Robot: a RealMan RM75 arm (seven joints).
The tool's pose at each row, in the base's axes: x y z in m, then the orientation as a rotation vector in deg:
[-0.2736 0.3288 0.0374 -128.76 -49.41 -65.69]
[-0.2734 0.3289 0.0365 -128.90 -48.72 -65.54]
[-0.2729 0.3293 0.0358 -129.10 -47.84 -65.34]
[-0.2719 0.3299 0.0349 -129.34 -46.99 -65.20]
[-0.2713 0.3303 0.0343 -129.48 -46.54 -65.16]
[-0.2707 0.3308 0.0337 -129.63 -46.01 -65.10]
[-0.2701 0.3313 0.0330 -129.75 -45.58 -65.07]
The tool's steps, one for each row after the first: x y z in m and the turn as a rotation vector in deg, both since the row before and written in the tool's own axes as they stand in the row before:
[-0.0006 0.0002 0.0007 -0.08 0.03 0.53]
[-0.0002 0.0002 0.0009 -0.12 0.02 0.68]
[-0.0001 0.0004 0.0014 -0.18 0.02 0.63]
[-0.0001 0.0002 0.0009 -0.13 0.02 0.32]
[-0.0001 0.0001 0.0010 -0.13 0.03 0.38]
[-0.0001 0.0002 0.0010 -0.12 0.03 0.31]

